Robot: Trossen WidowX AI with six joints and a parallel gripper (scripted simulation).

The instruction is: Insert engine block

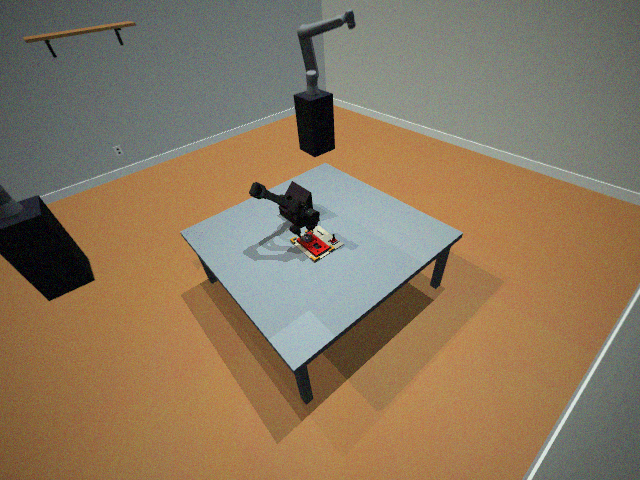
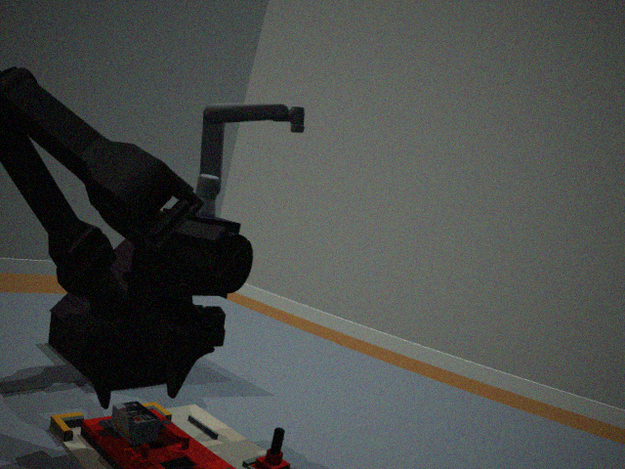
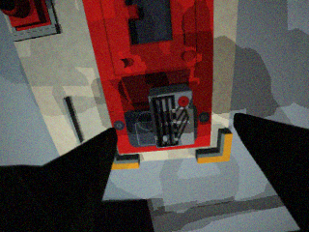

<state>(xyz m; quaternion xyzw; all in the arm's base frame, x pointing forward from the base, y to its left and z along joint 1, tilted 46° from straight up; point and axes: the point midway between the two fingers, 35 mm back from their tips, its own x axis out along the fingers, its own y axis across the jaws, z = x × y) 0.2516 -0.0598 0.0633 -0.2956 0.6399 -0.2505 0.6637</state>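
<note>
Right now my gripper tip is 30 mm above the grey engine block. The rest, counted from my gripper tip: pale base plate 50 mm ahead, 30 mm to the left, 60 mm below.
</note>
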